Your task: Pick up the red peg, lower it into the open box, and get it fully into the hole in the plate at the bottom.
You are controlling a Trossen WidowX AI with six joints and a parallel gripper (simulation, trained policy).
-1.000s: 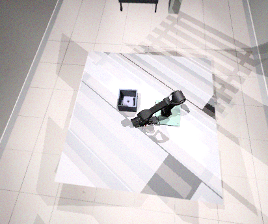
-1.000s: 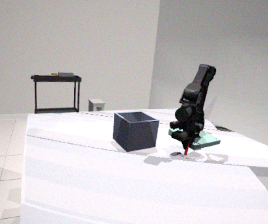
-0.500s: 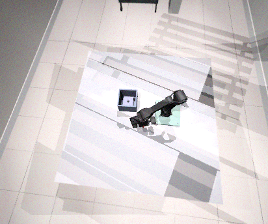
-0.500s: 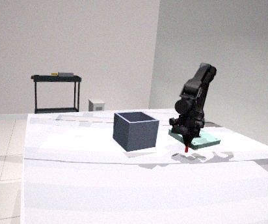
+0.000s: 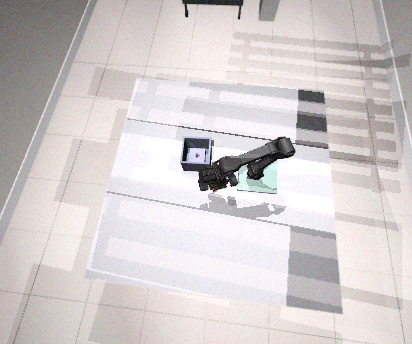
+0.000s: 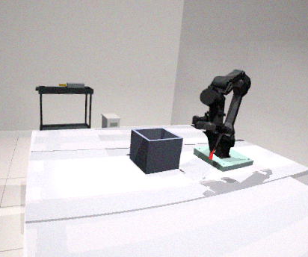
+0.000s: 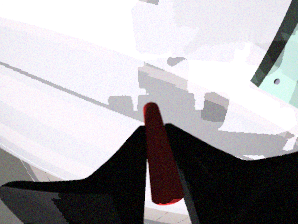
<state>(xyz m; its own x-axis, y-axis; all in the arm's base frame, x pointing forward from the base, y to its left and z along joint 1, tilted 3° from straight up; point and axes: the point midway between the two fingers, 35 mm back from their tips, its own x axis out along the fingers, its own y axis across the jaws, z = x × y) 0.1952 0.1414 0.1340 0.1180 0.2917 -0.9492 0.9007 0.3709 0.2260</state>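
My gripper tip is 200 mm to the left of the pale plate, 140 mm short of it and 80 mm above it. Round my gripper tip: red peg: 10 mm above.
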